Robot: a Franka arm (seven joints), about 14 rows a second.
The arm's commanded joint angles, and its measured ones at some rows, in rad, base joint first. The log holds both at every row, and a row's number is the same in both.
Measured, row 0:
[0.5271, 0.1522, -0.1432, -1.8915, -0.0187, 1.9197, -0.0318]
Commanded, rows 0 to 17:
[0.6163, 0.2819, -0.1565, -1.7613, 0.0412, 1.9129, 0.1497]
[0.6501, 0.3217, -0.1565, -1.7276, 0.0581, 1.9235, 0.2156]
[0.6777, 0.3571, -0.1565, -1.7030, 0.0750, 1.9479, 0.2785]
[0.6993, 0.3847, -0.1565, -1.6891, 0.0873, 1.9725, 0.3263]
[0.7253, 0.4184, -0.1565, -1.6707, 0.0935, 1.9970, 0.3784]
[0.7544, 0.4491, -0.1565, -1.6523, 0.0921, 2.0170, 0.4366]
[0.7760, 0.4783, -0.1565, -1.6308, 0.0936, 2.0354, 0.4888]
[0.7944, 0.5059, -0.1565, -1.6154, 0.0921, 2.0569, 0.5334]
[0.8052, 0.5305, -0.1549, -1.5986, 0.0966, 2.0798, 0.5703]
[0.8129, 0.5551, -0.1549, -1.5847, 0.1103, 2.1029, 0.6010]
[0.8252, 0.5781, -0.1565, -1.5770, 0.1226, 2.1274, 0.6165]
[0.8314, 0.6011, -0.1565, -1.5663, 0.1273, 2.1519, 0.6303]
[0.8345, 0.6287, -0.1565, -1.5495, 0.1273, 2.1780, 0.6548]
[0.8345, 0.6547, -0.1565, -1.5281, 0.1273, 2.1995, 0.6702]
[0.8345, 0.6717, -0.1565, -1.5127, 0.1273, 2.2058, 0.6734]
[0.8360, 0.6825, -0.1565, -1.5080, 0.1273, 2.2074, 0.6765]
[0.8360, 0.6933, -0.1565, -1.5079, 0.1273, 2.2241, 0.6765]
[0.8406, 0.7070, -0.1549, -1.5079, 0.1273, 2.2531, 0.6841]
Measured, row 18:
[0.8307, 0.6620, -0.1460, -1.5575, 0.1039, 2.2266, 0.6670]
